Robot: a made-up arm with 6 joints.
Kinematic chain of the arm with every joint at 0, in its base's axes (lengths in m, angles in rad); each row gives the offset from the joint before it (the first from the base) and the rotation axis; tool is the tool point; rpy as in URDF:
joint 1: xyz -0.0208 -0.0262 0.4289 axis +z
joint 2: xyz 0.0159 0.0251 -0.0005 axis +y
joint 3: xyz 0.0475 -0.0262 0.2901 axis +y
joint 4: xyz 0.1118 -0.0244 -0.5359 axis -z
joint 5: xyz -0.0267 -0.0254 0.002 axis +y
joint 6: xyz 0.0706 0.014 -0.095 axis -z
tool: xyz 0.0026 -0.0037 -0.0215 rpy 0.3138 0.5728 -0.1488
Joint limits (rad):
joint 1: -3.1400..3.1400
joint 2: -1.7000..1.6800
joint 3: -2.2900..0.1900
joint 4: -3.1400..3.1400
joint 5: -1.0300..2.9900
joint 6: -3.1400..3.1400
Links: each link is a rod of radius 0.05 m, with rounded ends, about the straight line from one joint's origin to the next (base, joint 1, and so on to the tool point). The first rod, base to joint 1, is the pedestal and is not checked.
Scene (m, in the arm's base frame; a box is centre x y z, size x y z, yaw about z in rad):
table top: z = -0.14
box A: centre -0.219 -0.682 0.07 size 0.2 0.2 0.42 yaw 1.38
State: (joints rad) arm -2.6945 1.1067 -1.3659 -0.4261 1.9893 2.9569
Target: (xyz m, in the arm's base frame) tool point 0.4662 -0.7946 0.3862
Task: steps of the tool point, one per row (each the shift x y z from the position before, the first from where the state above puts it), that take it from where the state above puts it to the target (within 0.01 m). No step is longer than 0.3 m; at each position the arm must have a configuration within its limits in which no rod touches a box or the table.
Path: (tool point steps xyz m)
1: -0.1561 -0.0896 0.1722
2: -0.0870 -0.0525 0.2457
3: 0.0131 -0.0087 0.2819
4: 0.0429 -0.1737 -0.0395
5: 0.0941 -0.1645 -0.0404
6: 0.1428 -0.1396 -0.0412
7: 0.1843 -0.0999 -0.0417
8: 0.2138 -0.0474 -0.0423
9: 0.2274 0.0142 -0.0429
10: 0.2218 0.0797 -0.0436

